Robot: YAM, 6 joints.
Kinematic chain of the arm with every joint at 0, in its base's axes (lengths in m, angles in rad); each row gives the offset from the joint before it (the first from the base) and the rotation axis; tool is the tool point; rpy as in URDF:
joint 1: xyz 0 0 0.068 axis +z
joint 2: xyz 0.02 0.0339 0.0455 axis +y
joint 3: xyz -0.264 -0.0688 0 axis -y
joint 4: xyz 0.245 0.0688 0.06 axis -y
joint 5: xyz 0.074 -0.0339 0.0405 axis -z
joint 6: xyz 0.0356 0 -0.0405 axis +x
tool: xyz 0 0 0 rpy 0 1.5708 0
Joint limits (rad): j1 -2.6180..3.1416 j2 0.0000..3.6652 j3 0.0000..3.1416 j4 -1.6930..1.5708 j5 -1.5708..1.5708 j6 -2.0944..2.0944
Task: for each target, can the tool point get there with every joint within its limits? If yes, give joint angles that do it. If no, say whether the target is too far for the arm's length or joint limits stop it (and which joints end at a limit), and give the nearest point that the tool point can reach.
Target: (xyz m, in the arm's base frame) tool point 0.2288 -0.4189 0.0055
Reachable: yes | joints -1.1219 2.8572 2.2617 -1.3138 -0.7523 -0.2742
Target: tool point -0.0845 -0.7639 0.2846
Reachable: no: too far | nearest point -0.0693 -0.6263 0.2530 | short by 0.142 m
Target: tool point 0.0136 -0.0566 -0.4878
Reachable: no: joint limits stop it (at a limit: joint 2) | nearest point 0.0263 -0.1095 -0.3538 | short by 0.145 m
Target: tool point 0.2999 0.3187 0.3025
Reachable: yes | joints 0.8739 1.9096 1.6785 -0.4499 0.7956 0.9713
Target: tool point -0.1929 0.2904 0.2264
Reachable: yes | joints 2.1716 1.6424 0.7504 0.9155 0.1418 -1.7101
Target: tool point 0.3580 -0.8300 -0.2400
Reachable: no: too far | nearest point 0.2381 -0.5519 -0.1189 | short by 0.326 m
